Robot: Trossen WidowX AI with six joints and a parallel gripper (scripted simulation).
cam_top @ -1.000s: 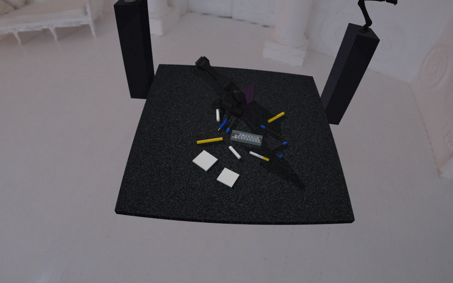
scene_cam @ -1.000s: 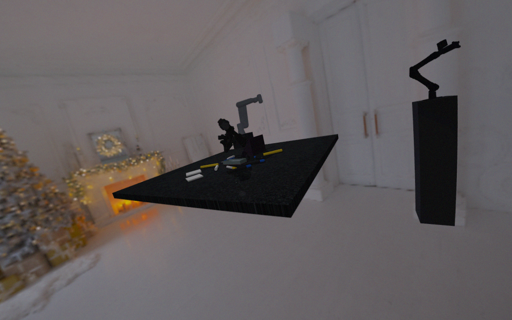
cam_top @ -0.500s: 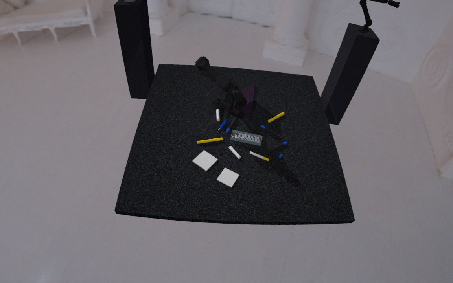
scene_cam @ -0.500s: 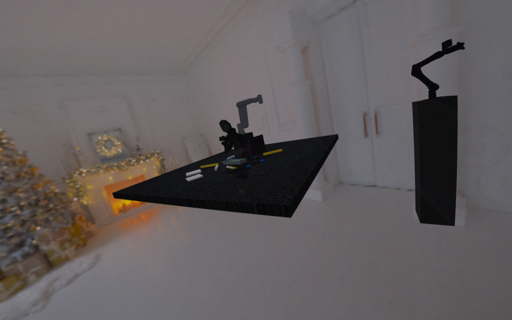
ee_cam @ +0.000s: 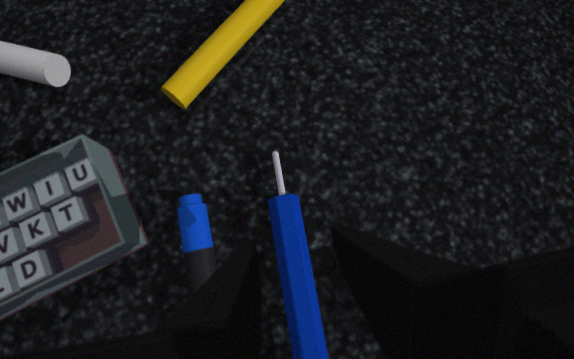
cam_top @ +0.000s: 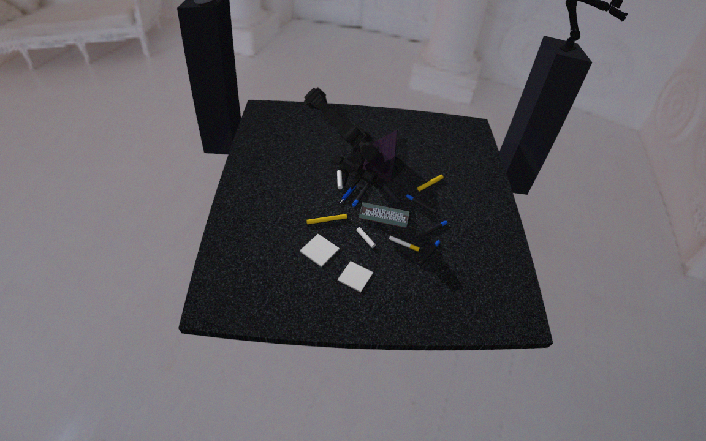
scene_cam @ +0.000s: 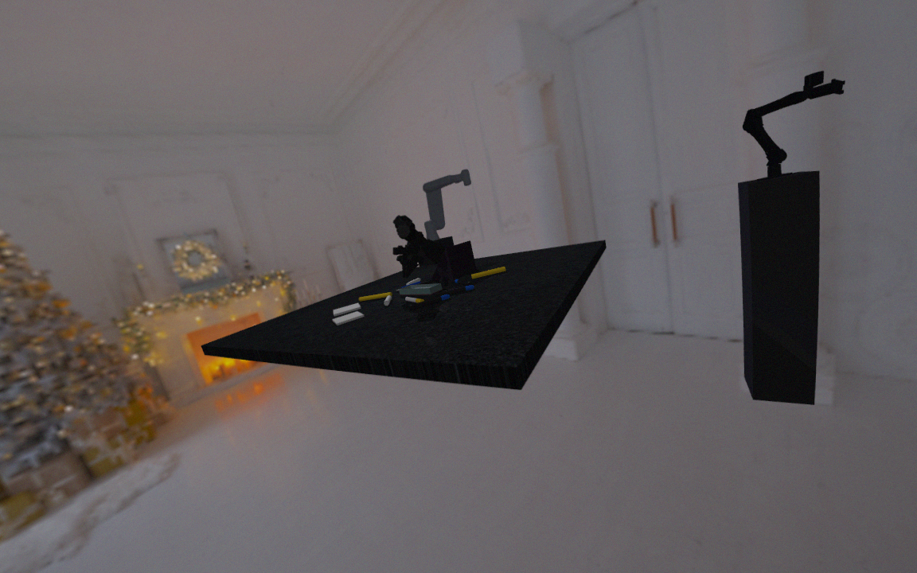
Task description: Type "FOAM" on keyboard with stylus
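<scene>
My gripper tip is now 4 cm above the stylus, 1 cm to the left of it and 1 cm short of it.
</scene>
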